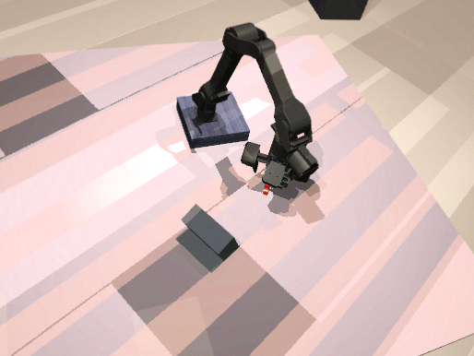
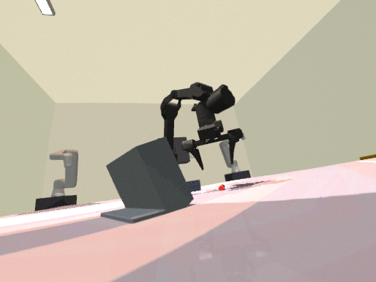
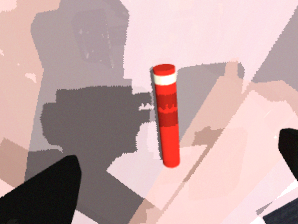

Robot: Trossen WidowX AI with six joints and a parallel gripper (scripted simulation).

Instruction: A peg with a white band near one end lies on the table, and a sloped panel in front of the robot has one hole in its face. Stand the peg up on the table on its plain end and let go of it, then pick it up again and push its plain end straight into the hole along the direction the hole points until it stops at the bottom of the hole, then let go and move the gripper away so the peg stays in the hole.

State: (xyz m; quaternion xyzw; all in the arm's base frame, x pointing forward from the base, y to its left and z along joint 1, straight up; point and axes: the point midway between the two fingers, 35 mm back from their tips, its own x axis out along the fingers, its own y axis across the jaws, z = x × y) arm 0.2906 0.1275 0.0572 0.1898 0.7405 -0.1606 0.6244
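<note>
My gripper tip is now 60 mm above the red peg and 10 mm past it. The rest, counted from my gripper tip: thin flat foot (230 mm to the right, 160 mm ahead, 70 mm below); then sloped panel (200 mm to the right, 140 mm ahead, 20 mm below).
</note>
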